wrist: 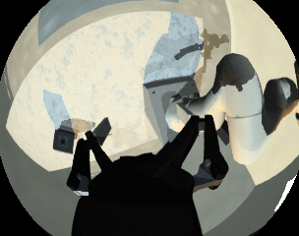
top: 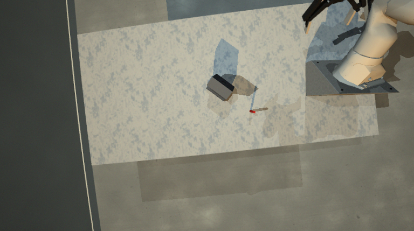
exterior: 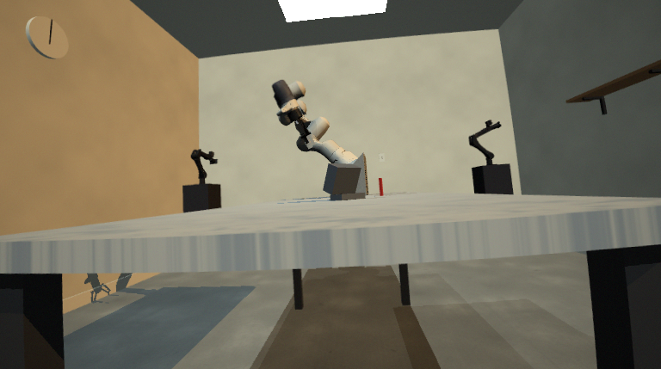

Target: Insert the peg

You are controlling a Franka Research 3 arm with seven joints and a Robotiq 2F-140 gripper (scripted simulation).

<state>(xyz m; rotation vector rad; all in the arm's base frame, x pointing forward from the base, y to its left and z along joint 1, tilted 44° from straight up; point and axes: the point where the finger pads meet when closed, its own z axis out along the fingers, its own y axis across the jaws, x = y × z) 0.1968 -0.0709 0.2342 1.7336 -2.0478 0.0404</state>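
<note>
Now: hand 34 cm to the right of the red peg, 28 cm short of it and 26 cm above it.
</note>
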